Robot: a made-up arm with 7 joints. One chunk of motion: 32 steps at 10 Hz.
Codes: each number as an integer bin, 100 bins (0 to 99) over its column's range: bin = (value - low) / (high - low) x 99, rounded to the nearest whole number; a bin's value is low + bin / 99 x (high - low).
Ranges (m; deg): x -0.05..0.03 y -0.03..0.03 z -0.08..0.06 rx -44..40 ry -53..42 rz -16..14
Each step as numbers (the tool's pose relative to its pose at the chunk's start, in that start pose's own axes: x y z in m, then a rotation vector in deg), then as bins.
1 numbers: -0.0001 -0.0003 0.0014 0.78 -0.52 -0.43
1 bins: 62 49 58 53 55 51
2 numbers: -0.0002 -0.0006 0.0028 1.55 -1.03 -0.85
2 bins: 62 49 59 54 54 50
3 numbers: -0.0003 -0.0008 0.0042 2.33 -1.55 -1.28
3 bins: 62 48 60 55 54 49
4 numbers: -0.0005 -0.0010 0.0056 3.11 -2.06 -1.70
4 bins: 61 48 61 56 53 47
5 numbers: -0.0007 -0.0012 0.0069 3.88 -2.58 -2.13
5 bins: 61 48 61 56 53 46
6 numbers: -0.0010 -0.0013 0.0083 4.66 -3.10 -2.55
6 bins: 61 47 62 57 52 44
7 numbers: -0.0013 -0.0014 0.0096 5.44 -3.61 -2.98
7 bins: 60 47 63 58 51 43
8 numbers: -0.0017 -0.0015 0.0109 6.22 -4.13 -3.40
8 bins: 60 47 64 59 51 42
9 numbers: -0.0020 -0.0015 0.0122 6.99 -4.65 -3.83
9 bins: 59 47 65 60 50 40
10 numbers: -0.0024 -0.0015 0.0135 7.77 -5.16 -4.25
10 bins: 59 47 66 61 50 39
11 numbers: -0.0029 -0.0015 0.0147 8.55 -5.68 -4.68
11 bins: 58 47 67 62 49 37
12 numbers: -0.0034 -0.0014 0.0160 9.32 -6.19 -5.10
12 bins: 58 47 68 63 49 36
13 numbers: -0.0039 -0.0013 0.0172 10.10 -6.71 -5.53
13 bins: 57 47 69 64 48 35
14 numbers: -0.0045 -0.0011 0.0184 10.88 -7.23 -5.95
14 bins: 56 48 70 65 48 33
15 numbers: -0.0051 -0.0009 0.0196 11.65 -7.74 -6.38
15 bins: 56 48 70 66 47 32
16 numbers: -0.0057 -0.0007 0.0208 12.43 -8.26 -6.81
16 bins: 55 48 71 67 47 30
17 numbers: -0.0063 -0.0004 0.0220 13.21 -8.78 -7.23
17 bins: 54 49 72 67 46 29
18 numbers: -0.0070 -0.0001 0.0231 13.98 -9.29 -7.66
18 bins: 53 49 73 68 46 28
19 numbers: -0.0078 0.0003 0.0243 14.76 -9.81 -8.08
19 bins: 52 50 74 69 45 26
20 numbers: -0.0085 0.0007 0.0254 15.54 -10.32 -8.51
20 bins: 51 51 75 70 44 25
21 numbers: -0.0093 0.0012 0.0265 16.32 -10.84 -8.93
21 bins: 50 51 75 71 44 23
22 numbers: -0.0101 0.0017 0.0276 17.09 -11.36 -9.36
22 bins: 49 52 76 72 43 22
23 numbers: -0.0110 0.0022 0.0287 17.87 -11.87 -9.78
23 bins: 48 53 77 73 43 21
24 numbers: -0.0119 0.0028 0.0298 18.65 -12.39 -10.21
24 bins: 47 54 78 74 42 19
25 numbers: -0.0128 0.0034 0.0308 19.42 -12.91 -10.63
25 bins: 46 55 78 75 42 18
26 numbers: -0.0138 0.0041 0.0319 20.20 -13.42 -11.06
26 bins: 45 56 79 76 41 16
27 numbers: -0.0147 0.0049 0.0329 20.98 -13.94 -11.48
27 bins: 44 58 80 77 41 15
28 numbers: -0.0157 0.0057 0.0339 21.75 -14.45 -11.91
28 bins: 42 59 81 77 40 13
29 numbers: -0.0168 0.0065 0.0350 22.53 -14.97 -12.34
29 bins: 41 60 81 78 40 12
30 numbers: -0.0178 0.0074 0.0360 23.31 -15.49 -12.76
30 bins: 40 62 82 79 39 11
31 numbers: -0.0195 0.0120 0.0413 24.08 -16.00 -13.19
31 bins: 38 69 86 80 39 9
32 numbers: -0.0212 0.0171 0.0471 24.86 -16.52 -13.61
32 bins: 36 78 90 81 38 8
